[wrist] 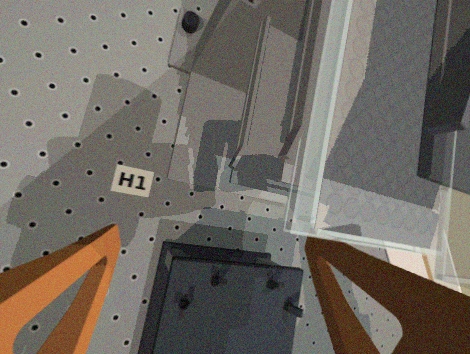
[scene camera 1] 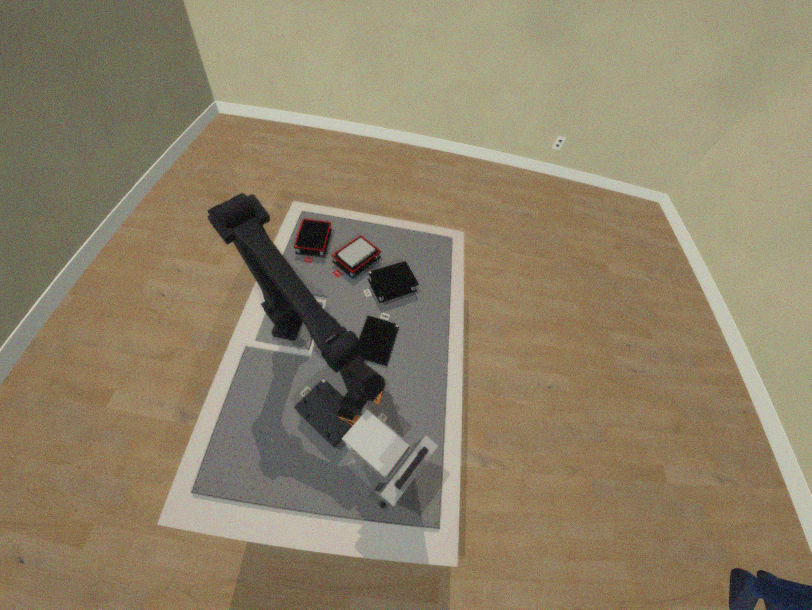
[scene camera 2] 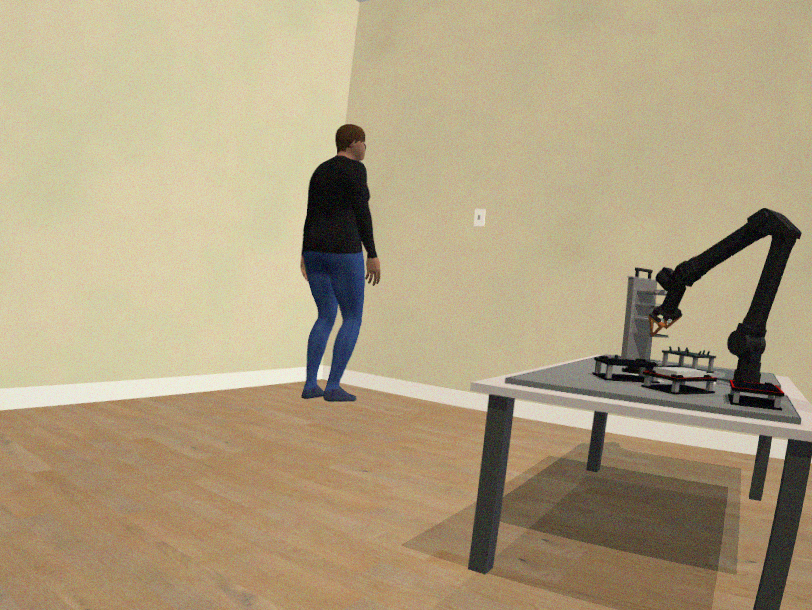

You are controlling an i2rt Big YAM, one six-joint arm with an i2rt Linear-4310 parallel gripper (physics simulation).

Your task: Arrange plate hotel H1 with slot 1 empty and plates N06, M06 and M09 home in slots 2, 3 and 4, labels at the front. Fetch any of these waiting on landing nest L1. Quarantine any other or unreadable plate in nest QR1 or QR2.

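Frame: origin at the arm's base, x ahead, y left, z up, level; metres.
Seen in the pictures: gripper, fingertip midpoint: [wrist: 217, 236] [scene camera 2: 658, 331]; arm's base, origin of the base link: [scene camera 1: 289, 323].
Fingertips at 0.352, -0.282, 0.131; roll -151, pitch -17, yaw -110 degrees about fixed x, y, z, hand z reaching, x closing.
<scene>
Offsets run from my fingertips to a thing's top centre, as dx, dy, dz. "spot": to the spot under its first point. Level surfaces: height alone.
Hotel H1 [scene camera 1: 389, 493] [scene camera 2: 634, 315] is a grey tower with side shelves. A white plate-like top @[spot: +0.027, -0.085, +0.155] [scene camera 1: 375, 443] shows at it in scene camera 1. In the wrist view a clear-edged, welled plate @[+0.036, -0.085, +0.051] [wrist: 311, 150] shows at right; its label is not readable. My gripper [scene camera 1: 363, 408] [scene camera 2: 664, 322] [wrist: 217, 236] is open and empty, in front of the hotel, above a dark pinned nest @[-0.123, +0.006, -0.049] [scene camera 1: 320, 410] [scene camera 2: 687, 355] [wrist: 232, 315]. A white plate @[-0.192, +0.629, -0.070] [scene camera 1: 358, 252] sits on a red-edged nest @[spot: -0.242, +0.569, -0.083] [scene camera 1: 340, 261], identity unreadable. Another red-edged nest @[-0.391, +0.678, -0.079] [scene camera 1: 313, 235] [scene camera 2: 756, 387] holds no visible plate. Slot contents are unclear.
Two black nests @[spot: -0.024, +0.522, -0.074] [scene camera 1: 392, 281] @[spot: -0.023, +0.286, -0.113] [scene camera 1: 379, 340] stand on the grey mat @[dz -0.124] [scene camera 1: 242, 420]; their labels are too small to read, so L1 cannot be told. The H1 tag @[+0.039, +0.026, -0.124] [wrist: 132, 181] lies on the perforated mat. A person [scene camera 2: 338, 210] stands beyond the table.
</scene>
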